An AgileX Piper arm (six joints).
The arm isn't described. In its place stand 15 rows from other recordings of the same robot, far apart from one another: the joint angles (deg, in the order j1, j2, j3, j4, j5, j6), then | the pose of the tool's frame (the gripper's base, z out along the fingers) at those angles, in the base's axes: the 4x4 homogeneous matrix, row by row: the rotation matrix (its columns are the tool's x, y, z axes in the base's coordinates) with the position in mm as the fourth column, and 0 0 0 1 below.
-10.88, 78.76, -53.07, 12.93, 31.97, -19.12 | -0.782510 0.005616 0.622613 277.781; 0.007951 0.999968 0.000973 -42.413; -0.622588 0.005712 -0.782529 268.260; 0 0 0 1
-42.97, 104.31, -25.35, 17.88, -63.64, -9.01 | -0.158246 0.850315 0.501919 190.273; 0.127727 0.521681 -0.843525 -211.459; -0.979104 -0.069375 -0.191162 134.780; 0 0 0 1
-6.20, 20.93, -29.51, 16.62, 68.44, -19.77 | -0.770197 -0.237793 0.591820 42.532; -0.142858 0.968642 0.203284 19.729; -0.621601 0.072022 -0.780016 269.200; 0 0 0 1
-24.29, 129.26, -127.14, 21.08, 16.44, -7.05 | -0.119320 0.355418 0.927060 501.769; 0.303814 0.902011 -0.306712 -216.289; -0.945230 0.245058 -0.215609 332.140; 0 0 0 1
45.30, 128.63, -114.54, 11.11, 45.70, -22.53 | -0.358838 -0.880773 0.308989 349.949; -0.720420 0.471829 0.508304 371.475; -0.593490 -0.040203 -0.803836 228.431; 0 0 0 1
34.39, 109.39, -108.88, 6.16, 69.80, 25.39 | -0.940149 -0.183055 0.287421 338.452; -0.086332 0.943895 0.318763 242.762; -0.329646 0.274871 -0.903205 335.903; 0 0 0 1
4.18, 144.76, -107.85, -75.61, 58.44, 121.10 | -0.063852 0.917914 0.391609 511.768; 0.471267 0.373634 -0.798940 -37.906; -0.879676 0.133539 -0.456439 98.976; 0 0 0 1
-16.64, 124.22, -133.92, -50.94, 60.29, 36.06 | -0.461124 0.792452 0.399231 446.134; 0.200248 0.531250 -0.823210 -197.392; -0.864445 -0.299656 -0.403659 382.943; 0 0 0 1
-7.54, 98.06, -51.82, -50.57, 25.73, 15.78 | -0.873740 -0.191062 0.447296 319.142; -0.385556 0.832693 -0.397453 -73.023; -0.296522 -0.519728 -0.801222 175.507; 0 0 0 1
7.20, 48.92, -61.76, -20.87, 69.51, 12.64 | -0.752938 0.159782 0.638399 133.002; -0.011673 0.966682 -0.255714 -13.807; -0.657988 -0.199989 -0.725987 392.915; 0 0 0 1
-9.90, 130.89, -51.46, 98.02, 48.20, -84.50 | -0.911045 0.092396 0.401820 334.584; 0.364194 0.637205 0.679214 9.796; -0.193285 0.765135 -0.614173 19.665; 0 0 0 1
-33.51, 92.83, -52.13, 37.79, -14.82, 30.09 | 0.479399 0.571065 0.666379 284.899; 0.772488 0.085744 -0.629214 -205.748; -0.416460 0.816415 -0.400035 238.264; 0 0 0 1
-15.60, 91.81, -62.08, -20.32, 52.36, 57.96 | -0.425045 0.890732 0.161041 288.638; 0.827193 0.454472 -0.330466 -106.570; -0.367545 -0.007251 -0.929978 234.467; 0 0 0 1
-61.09, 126.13, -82.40, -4.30, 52.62, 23.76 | -0.135767 0.988742 -0.062899 191.061; 0.990741 0.135447 -0.009350 -357.179; -0.000725 -0.063586 -0.997976 97.761; 0 0 0 1
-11.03, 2.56, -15.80, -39.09, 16.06, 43.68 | 0.131647 0.347413 0.928425 36.275; 0.074002 0.930519 -0.358690 -23.243; -0.988531 0.115926 0.096791 282.349; 0 0 0 1
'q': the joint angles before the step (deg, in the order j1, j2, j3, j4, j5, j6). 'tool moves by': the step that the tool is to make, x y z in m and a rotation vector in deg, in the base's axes. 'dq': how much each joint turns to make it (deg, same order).
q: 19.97, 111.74, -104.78, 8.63, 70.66, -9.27
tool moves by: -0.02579, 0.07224, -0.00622, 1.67, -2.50, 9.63
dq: 10.29, 1.14, 0.00, 0.48, -4.16, 0.00
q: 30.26, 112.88, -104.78, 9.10, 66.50, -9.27
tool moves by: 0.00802, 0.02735, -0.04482, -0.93, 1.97, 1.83
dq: 2.49, 6.12, 0.00, 0.31, -4.00, -0.01
